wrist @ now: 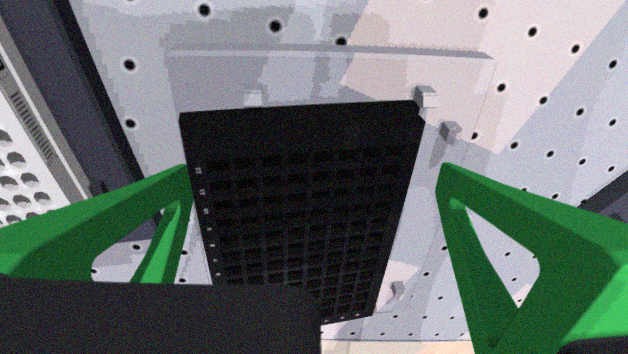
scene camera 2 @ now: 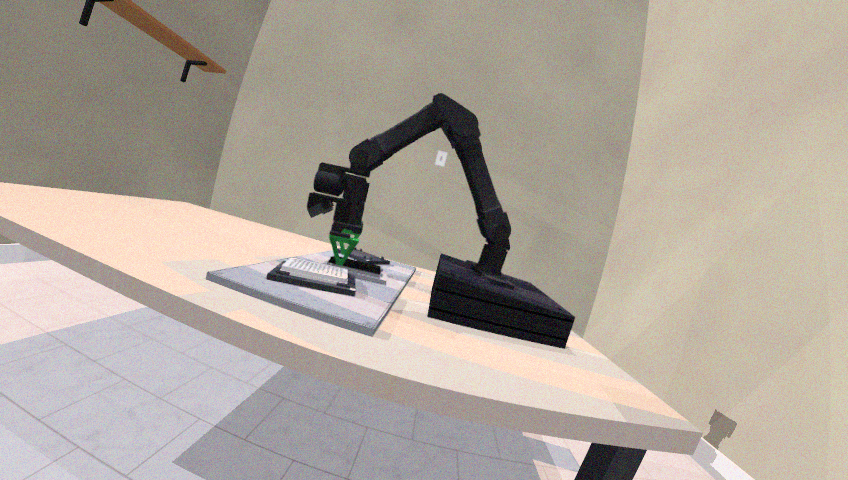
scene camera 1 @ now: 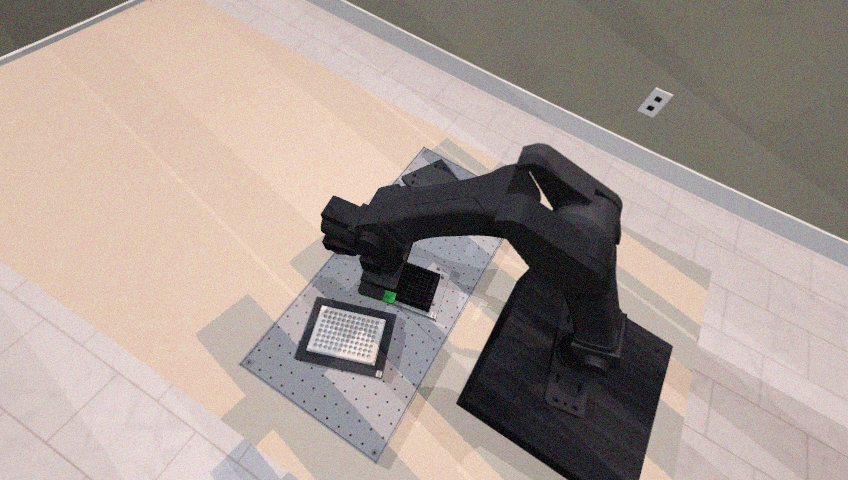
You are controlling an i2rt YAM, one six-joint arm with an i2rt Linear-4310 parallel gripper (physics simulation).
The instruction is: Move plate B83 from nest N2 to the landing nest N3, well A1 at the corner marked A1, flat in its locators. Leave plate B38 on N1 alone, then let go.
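Observation:
The black plate B83 [scene camera 1: 421, 286] [scene camera 2: 364, 266] [wrist: 300, 215] sits on the light grey middle nest [scene camera 1: 429, 315] [wrist: 215, 75]; its number is unreadable. In the wrist view the plate's far edge runs slightly askew to the nest, its right corner against a locator. Whether it lies flat is unclear, and its A1 corner is hidden. My gripper [scene camera 2: 340, 260] [wrist: 314, 177] is open around it, left finger close to its side, right finger clearly apart. The white plate B38 [scene camera 1: 346, 334] [scene camera 2: 314, 268] [wrist: 22, 145] sits on the dark nest N1 [scene camera 1: 306, 350] [scene camera 2: 309, 287] [wrist: 75, 100].
Another dark nest [scene camera 1: 437, 172] stands at the far end of the perforated base board [scene camera 1: 333, 410] [scene camera 2: 297, 312], partly behind my arm; its edge shows at the right in the wrist view. The black arm pedestal [scene camera 1: 505, 392] [scene camera 2: 499, 315] stands beside the board.

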